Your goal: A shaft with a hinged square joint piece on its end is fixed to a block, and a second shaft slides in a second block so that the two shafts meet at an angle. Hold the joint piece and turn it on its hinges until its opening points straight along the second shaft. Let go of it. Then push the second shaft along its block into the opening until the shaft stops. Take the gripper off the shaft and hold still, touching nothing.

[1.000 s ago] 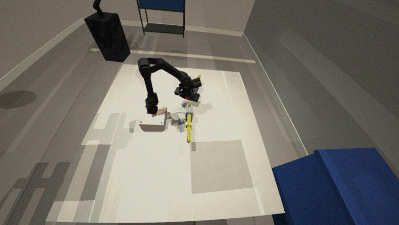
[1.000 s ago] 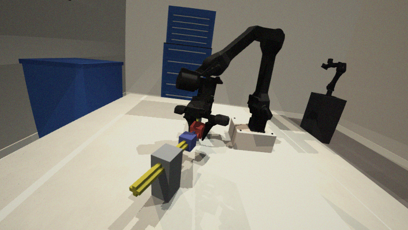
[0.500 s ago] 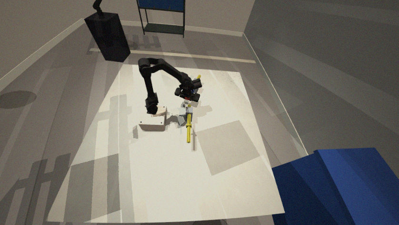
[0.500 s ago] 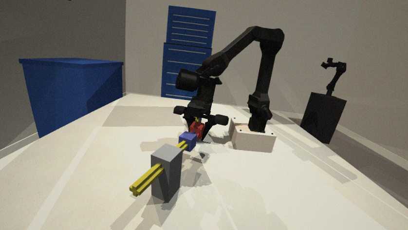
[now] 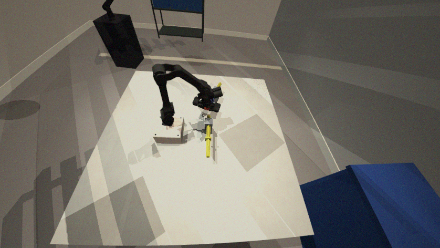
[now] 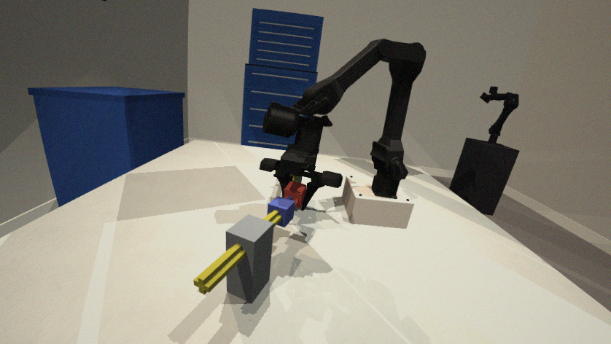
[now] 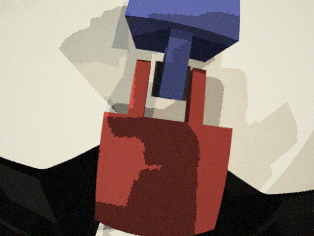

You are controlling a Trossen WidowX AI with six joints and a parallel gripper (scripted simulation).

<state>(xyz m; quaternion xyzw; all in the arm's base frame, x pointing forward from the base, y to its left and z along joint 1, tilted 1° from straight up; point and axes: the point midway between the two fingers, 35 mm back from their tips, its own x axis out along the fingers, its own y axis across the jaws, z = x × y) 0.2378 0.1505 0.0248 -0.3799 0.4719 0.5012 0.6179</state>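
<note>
Right now my gripper tip is 1 cm to the right of the red yoke and 4 cm below it.
</note>
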